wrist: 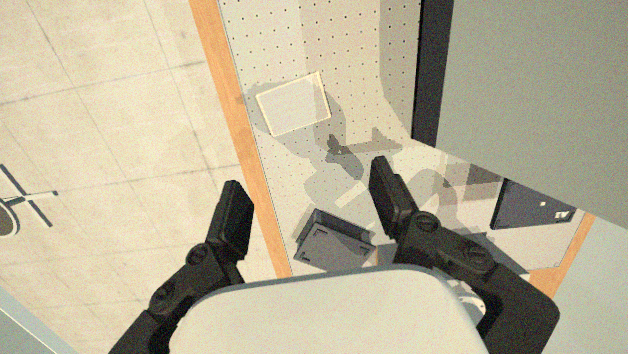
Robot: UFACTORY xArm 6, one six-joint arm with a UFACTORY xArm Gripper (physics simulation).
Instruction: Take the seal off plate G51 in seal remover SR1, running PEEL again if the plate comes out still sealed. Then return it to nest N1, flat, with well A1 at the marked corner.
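Places are measured from the arm's base along level axes (x ahead, y left, z up), in metres.
Where they show: gripper, fingertip midpoint: (pixel 307 182).
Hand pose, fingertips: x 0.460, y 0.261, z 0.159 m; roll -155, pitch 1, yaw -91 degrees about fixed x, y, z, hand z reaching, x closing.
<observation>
Things, the pixels of their top centre, and the offset from my fingertips. Level surfaces: height alone.
- dark grey nest at its top centre: (pixel 334 255) 0.294 m back, 0.001 m right, 0.217 m down
- pale rectangular block at its top centre: (pixel 293 106) 0.044 m ahead, 0.028 m left, 0.266 m down
- perforated bench top at its surface level: 0.283 m down
My gripper (pixel 307 182) is open, with nothing between its fingers, high above the bench. The large grey-green body of the seal remover (pixel 540 90) fills the upper right, with a dark edge strip on its left. Its dark plate carrier (pixel 525 210) shows partly below the body, with white marks and no plate on the part that shows. The dark grey nest (pixel 335 245), tilted toward one side, stands empty between and below the fingertips. Its label is hidden. No plate that I can identify as G51 shows; the inside of the remover is hidden.
A pale rectangular block (pixel 293 104) lies on the perforated bench top (pixel 270 30) near its wooden edge (pixel 235 115). A dark-topped box shows partly behind the right finger. Tiled floor (pixel 115 125) with a dark cross-shaped object (pixel 25 198) lies to the left.
</observation>
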